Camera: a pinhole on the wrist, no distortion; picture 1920 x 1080 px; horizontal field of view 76.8 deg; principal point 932.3 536.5 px. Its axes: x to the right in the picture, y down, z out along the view. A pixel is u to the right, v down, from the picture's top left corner.
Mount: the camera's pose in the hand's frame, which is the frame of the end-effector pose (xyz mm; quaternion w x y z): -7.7 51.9 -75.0 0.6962 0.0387 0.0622 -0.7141
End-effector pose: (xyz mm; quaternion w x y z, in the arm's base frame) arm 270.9 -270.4 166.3 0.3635 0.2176 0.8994 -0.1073
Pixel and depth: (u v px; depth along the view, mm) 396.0 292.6 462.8
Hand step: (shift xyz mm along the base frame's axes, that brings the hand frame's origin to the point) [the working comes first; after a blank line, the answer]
In the camera's frame: -204.9 -93.2 462.8

393.3 -2.8 -246.0
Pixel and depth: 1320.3 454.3 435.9
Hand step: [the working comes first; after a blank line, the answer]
In the camera's frame: 139.6 -29.6 435.9

153.1 -257.5 -216.1
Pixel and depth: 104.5 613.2 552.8
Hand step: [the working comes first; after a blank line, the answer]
In the camera's frame: -377.8 35.0 552.8

445.5 138.4 -424.2
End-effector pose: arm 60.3 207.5 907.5 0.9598 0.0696 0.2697 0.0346
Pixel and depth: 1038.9 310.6 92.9
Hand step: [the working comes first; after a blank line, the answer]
In the camera's frame: 8.2 -17.3 92.9

-11.4 26.4 30.0
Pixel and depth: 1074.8 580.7 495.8
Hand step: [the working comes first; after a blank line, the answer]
In the camera's frame: 58.3 18.1 495.8

235.4 -120.3 319.3
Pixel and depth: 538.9 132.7 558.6
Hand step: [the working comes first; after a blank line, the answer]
In the camera's frame: -181.4 -186.2 558.6

116.0 77.7 542.3
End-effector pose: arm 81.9 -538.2 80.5 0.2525 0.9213 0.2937 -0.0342
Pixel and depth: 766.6 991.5 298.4
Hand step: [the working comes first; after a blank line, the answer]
In the camera's frame: -40.8 112.1 298.4

140.0 -80.6 -196.5
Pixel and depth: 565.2 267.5 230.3
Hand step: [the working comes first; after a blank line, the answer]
In the camera's frame: -69.8 -51.1 230.3

22.9 -168.4 -92.9
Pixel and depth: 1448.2 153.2 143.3
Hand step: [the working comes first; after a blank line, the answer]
In the camera's frame: 61.0 -45.3 143.3

-51.9 -35.7 -53.8
